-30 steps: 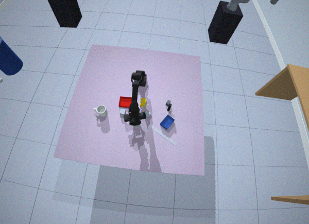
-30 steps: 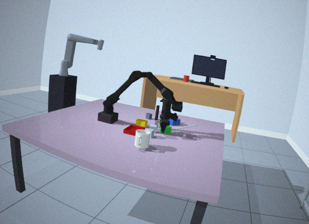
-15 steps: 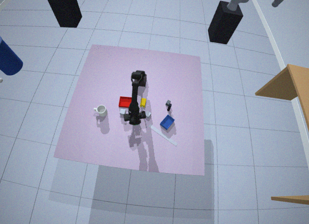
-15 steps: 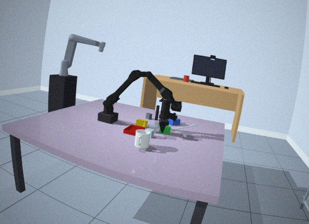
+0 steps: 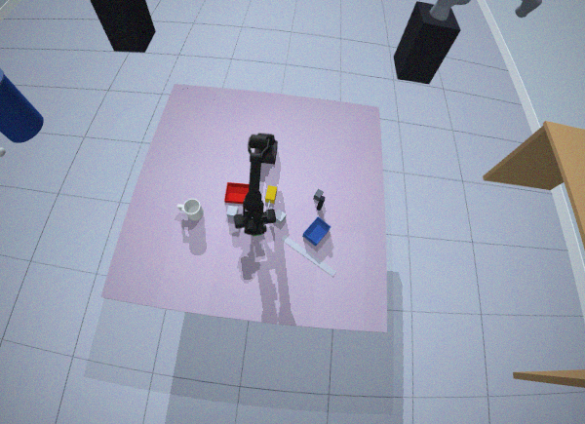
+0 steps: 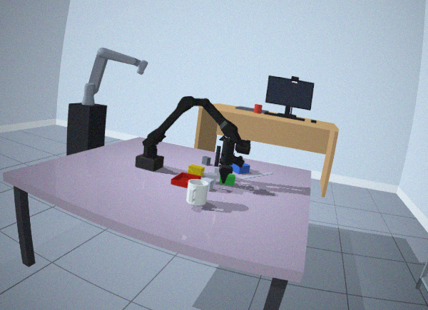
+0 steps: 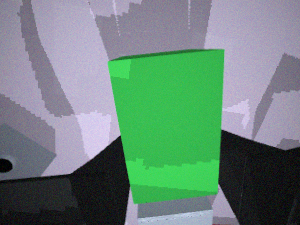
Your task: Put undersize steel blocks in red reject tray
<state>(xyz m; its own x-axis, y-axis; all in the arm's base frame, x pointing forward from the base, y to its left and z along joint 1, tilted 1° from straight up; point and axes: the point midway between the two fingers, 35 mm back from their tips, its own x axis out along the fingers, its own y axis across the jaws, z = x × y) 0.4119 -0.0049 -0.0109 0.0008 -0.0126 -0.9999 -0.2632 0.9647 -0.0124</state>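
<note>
The yellow gauge is 130 mm behind my gripper tip, 60 mm to the left of it and 10 mm above it. From my gripper tip the other things lie so: red reject tray 160 mm behind, 100 mm to the right; steel block 120 mm to the right, 50 mm behind, 10 mm above; green GO gauge 20 mm above, 10 mm behind.
</note>
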